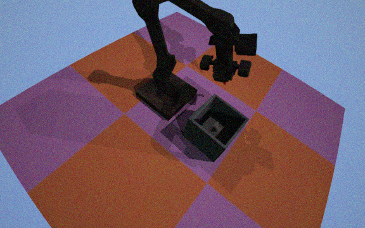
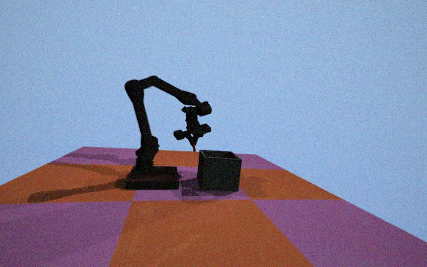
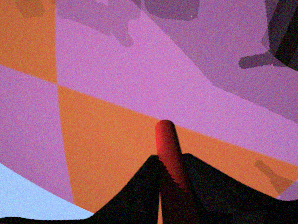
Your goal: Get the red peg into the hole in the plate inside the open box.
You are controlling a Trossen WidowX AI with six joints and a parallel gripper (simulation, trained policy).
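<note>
Now: the grey plate 180 mm to the right of my gripper tip, 120 mm ahead of it and 90 mm below it. Round my gripper tip: red peg: 10 mm above.
</note>
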